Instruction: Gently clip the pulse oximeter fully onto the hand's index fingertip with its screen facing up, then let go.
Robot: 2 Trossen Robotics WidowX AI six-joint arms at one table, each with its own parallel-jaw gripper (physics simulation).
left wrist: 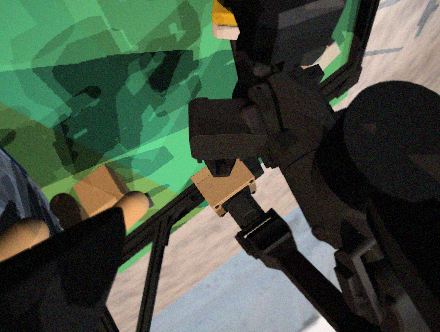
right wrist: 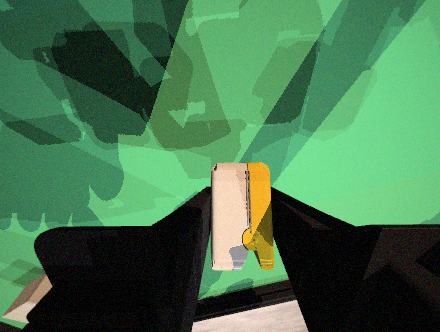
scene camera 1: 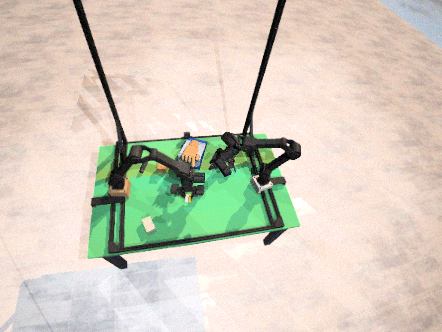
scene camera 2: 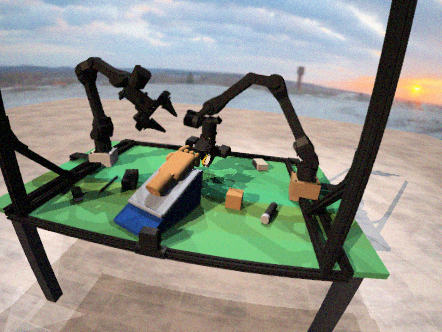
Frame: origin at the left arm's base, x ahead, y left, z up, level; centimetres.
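Where they show: left gripper, fingertip midpoint: (left wrist: 246,213) (scene camera 1: 209,166) (scene camera 2: 171,124); right gripper, fingertip midpoint: (left wrist: 232,9) (right wrist: 237,192) (scene camera 1: 188,198) (scene camera 2: 206,163); left arm's base, origin of the base link: (scene camera 1: 262,180) (scene camera 2: 103,150); right arm's base, origin of the base link: (left wrist: 236,198) (scene camera 1: 118,184) (scene camera 2: 305,178).
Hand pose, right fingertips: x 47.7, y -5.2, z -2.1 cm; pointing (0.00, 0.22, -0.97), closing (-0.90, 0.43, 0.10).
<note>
Each offset is from my right fingertips to the top centre of the thing. "pt": to the spot under its first point.
The pulse oximeter {dz +4.4, dx +0.3, dy +0.4 cm} (scene camera 1: 188,198) (scene camera 2: 205,160) (left wrist: 225,25) (right wrist: 230,215), a pale half and a yellow half, is between the fingers of my right gripper (scene camera 2: 206,156) (right wrist: 237,192), which is shut on it. It is held in the air, apart from the hand, beyond the fingertip end in scene camera 1. Its screen cannot be made out. The tan hand (scene camera 1: 191,152) (scene camera 2: 175,170) lies on a blue and grey wedge {pt dz +1.5, dx -7.0, dy -33.6 cm} (scene camera 2: 185,200), fingers toward its high end. Parts of two fingers show in the left wrist view. My left gripper (scene camera 2: 170,124) is open and empty, raised beside the hand.
An orange cube {dz +1.2, dx +8.8, dy -27.2 cm} (scene camera 1: 162,168) (scene camera 2: 234,198) (left wrist: 100,187) and a dark cylinder {dz -1.1, dx +19.4, dy -33.2 cm} (scene camera 2: 269,213) with a white end lie beside the wedge. A pale block {dz -0.8, dx +26.0, dy +6.9 cm} (scene camera 1: 148,224) (scene camera 2: 260,164) lies farther off. A black box {dz -0.3, dx -29.4, dy -14.0 cm} (scene camera 2: 130,179) and a thin dark rod {dz -2.9, dx -37.4, dy -16.7 cm} (scene camera 2: 108,184) are at the wedge's other side.
</note>
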